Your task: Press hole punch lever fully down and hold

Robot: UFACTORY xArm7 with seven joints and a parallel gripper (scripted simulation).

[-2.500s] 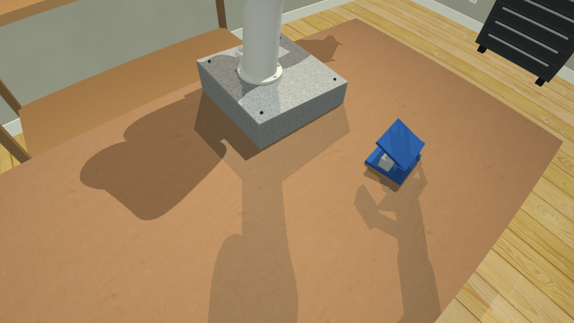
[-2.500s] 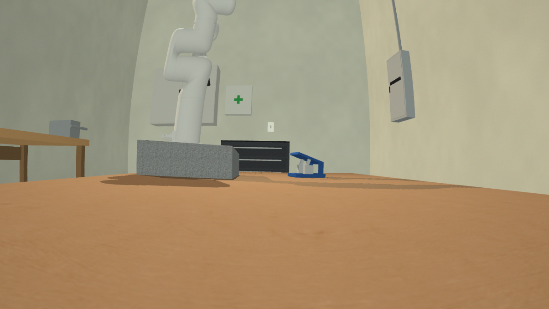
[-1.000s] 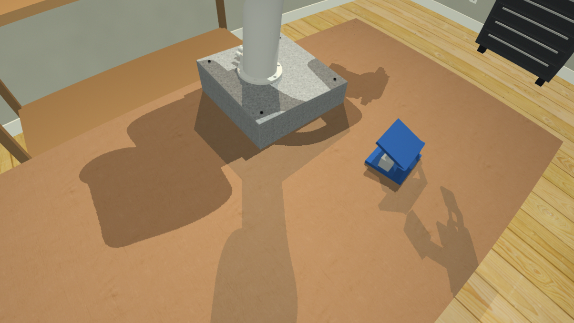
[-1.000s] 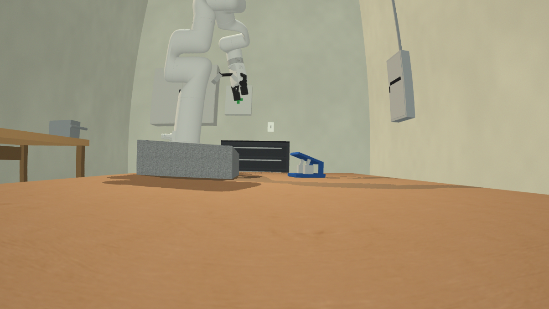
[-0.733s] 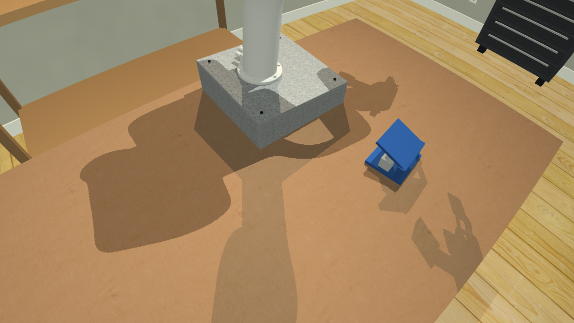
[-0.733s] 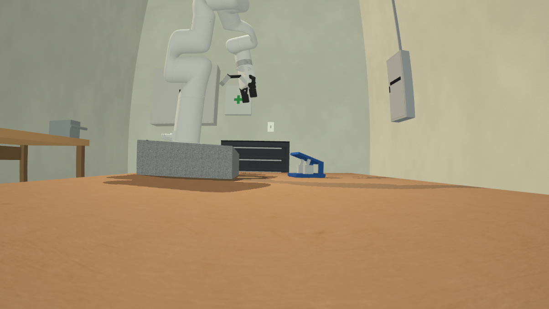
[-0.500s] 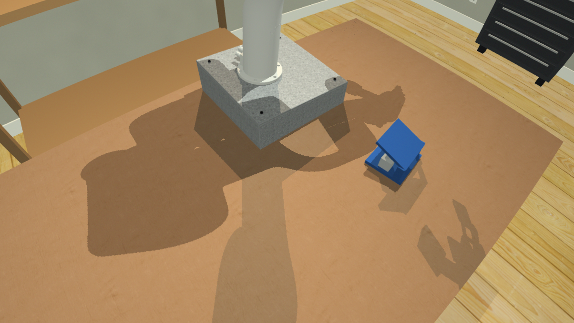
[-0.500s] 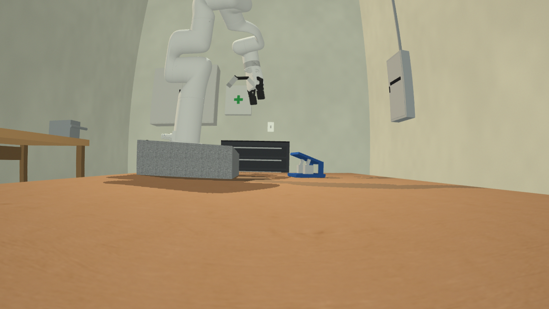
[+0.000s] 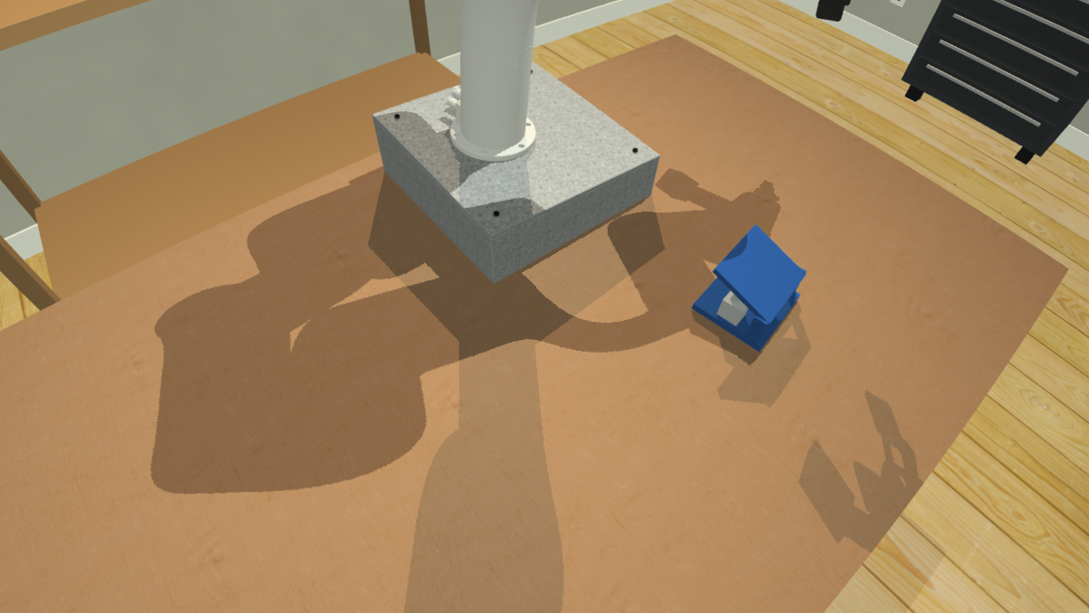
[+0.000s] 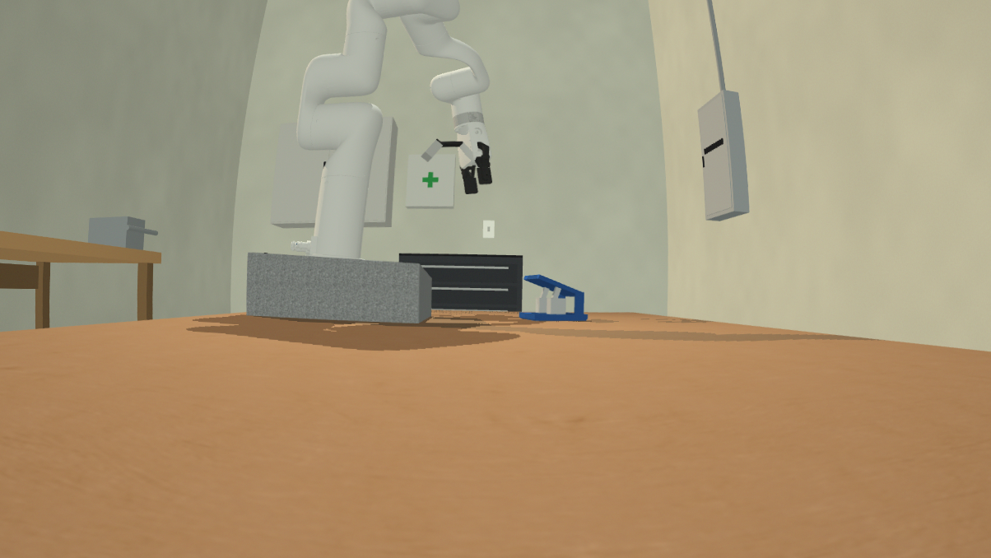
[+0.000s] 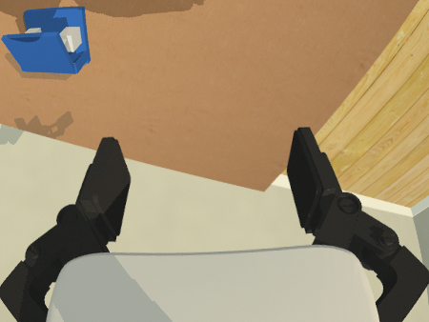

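Now: hand 90 mm short of the hole punch lever, 270 mm to the left of it and 250 mm above it. Also, from my hand: hole punch 100 mm ahead, 270 mm to the right, 270 mm below.
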